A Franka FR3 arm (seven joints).
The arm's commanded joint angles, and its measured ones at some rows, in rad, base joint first. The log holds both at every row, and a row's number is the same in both.
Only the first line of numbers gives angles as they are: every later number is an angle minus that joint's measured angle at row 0.
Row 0, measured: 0.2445, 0.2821, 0.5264, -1.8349, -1.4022, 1.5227, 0.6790
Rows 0 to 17, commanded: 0.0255, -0.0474, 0.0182, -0.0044, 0.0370, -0.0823, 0.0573; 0.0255, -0.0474, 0.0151, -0.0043, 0.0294, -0.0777, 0.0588; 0.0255, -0.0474, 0.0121, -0.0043, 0.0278, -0.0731, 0.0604; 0.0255, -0.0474, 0.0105, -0.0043, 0.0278, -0.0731, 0.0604; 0.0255, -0.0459, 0.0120, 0.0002, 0.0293, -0.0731, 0.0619; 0.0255, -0.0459, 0.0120, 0.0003, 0.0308, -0.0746, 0.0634; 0.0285, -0.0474, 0.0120, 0.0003, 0.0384, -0.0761, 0.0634; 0.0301, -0.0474, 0.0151, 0.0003, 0.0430, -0.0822, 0.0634; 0.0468, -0.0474, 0.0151, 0.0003, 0.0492, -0.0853, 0.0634; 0.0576, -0.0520, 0.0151, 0.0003, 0.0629, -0.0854, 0.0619; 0.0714, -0.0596, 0.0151, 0.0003, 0.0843, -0.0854, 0.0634; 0.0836, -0.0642, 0.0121, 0.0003, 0.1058, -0.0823, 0.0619; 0.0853, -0.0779, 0.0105, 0.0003, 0.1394, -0.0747, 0.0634; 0.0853, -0.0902, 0.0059, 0.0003, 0.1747, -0.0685, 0.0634; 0.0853, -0.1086, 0.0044, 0.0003, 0.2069, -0.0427, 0.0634; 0.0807, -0.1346, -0.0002, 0.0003, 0.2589, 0.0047, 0.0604; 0.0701, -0.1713, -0.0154, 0.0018, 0.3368, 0.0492, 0.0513; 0.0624, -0.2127, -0.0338, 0.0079, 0.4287, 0.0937, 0.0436
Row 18, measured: 0.0873, -0.0987, 0.0050, 0.0093, 0.2324, -0.0249, 0.0526
